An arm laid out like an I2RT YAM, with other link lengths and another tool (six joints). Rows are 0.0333 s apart.
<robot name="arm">
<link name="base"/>
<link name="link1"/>
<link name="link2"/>
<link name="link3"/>
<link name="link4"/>
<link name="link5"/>
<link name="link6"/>
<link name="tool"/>
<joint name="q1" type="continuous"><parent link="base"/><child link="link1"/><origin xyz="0 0 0.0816" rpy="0 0 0"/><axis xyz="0 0 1"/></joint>
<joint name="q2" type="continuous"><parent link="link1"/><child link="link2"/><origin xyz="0.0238 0.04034 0.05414" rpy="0 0 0"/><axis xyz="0 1 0"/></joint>
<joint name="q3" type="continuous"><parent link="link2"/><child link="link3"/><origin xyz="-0.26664 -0.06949 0" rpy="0 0 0"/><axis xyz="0 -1 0"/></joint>
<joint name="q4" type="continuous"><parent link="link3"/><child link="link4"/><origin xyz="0.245 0.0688 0.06" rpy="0 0 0"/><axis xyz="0 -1 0"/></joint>
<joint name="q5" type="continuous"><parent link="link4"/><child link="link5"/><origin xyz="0.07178 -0.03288 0.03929" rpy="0 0 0"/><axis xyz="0 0 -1"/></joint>
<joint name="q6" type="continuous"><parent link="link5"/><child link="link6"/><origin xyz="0.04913 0 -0.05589" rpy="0 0 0"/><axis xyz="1 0 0"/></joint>
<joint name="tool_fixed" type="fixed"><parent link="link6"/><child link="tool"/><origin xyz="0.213 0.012 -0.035" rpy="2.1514 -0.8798 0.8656"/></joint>
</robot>
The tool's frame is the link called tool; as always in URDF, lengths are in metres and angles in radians. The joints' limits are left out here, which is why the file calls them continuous.
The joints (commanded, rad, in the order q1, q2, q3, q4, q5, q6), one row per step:
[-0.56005 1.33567 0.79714 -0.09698 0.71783 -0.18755]
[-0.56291 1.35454 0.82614 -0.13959 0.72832 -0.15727]
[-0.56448 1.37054 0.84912 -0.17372 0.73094 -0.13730]
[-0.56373 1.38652 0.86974 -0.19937 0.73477 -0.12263]
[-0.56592 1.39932 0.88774 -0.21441 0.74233 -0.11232]
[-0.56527 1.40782 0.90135 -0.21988 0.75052 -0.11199]
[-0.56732 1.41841 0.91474 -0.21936 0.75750 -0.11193]
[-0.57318 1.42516 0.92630 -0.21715 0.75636 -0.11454]
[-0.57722 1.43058 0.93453 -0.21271 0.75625 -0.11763]
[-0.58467 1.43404 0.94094 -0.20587 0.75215 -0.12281]
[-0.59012 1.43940 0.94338 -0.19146 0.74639 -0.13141]
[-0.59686 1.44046 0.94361 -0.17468 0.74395 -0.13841]
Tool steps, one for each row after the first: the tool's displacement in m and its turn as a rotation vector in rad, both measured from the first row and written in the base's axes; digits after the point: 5 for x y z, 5 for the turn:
[-0.00320 -0.00081 -0.00164 0.01652 0.00431 -0.02497]
[-0.00456 -0.00065 -0.00381 0.03224 0.01080 -0.03797]
[-0.00466 -0.00068 -0.00522 0.04307 0.01721 -0.04725]
[-0.00537 -0.00269 -0.00426 0.04530 0.01904 -0.06018]
[-0.00478 -0.00467 -0.00177 0.04090 0.02171 -0.06592]
[-0.00388 -0.00782 0.00071 0.03532 0.02100 -0.07327]
[-0.00276 -0.01110 0.00321 0.03212 0.01678 -0.07699]
[-0.00163 -0.01382 0.00534 0.02811 0.01316 -0.07945]
[-0.00092 -0.01706 0.00745 0.02472 0.00790 -0.08129]
[0.00113 -0.01999 0.00836 0.02078 0.00373 -0.07825]
[0.00193 -0.02350 0.01081 0.01279 -0.00451 -0.07979]

